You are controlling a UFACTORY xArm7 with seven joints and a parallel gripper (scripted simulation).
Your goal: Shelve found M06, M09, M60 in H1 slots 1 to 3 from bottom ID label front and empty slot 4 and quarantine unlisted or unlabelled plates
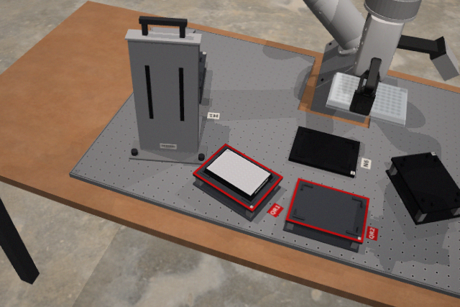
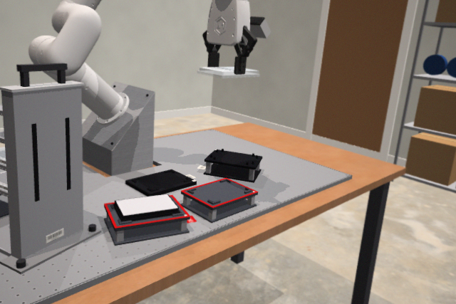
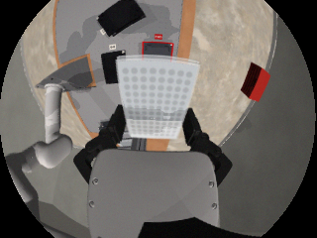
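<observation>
Right now the quarantine nest QR2 is 32 cm below my hand and 1 cm to the left of it. The rest, counted from my hand: flat black nest N6: 35 cm below, 20 cm behind, 2 cm to the right; then plate hotel H1: 39 cm to the right, 20 cm below, 8 cm behind; then white-topped plate: 31 cm below, 20 cm to the right, 2 cm behind.
</observation>
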